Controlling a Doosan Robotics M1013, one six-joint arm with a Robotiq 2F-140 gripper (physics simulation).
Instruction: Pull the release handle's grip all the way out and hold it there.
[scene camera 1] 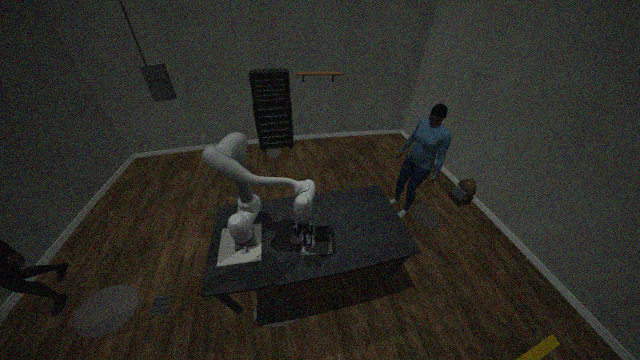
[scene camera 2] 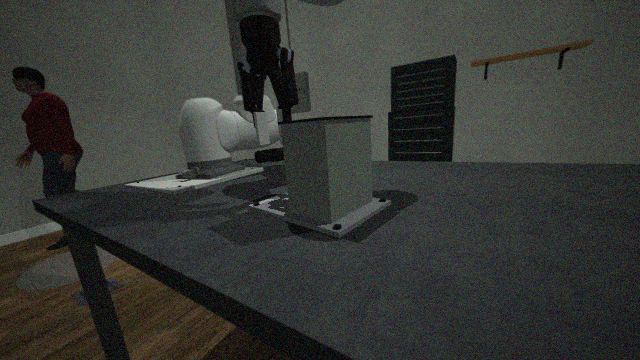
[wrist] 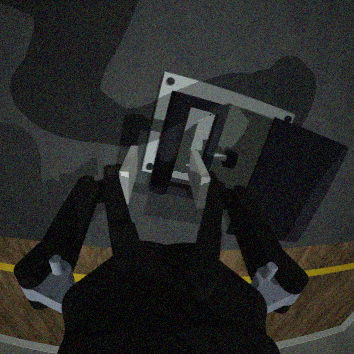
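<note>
The release handle's black grip (wrist: 167,142) (scene camera 2: 269,155) is a thick bar beside a tall grey box (scene camera 2: 327,170) (wrist: 300,175) on a pale base plate (wrist: 230,95) (scene camera 2: 357,217). In the wrist view a pale slot and a dark side bar lie right of the grip. My gripper (wrist: 163,159) (scene camera 2: 274,122) (scene camera 1: 304,239) is about half open with nothing between its pads. In the wrist view its pale fingertips appear on either side of the grip's near end. In scene camera 2 the left fingertip is above the grip's level; the box hides the right one's tip.
A small black knob (wrist: 229,158) stands between grip and box. The box rises close to my right finger. The dark table (scene camera 1: 365,225) (scene camera 2: 475,250) carries the arm's white mounting plate (scene camera 1: 227,256). A person in blue (scene camera 1: 430,142) stands behind the table; one in red (scene camera 2: 50,122) stands at left.
</note>
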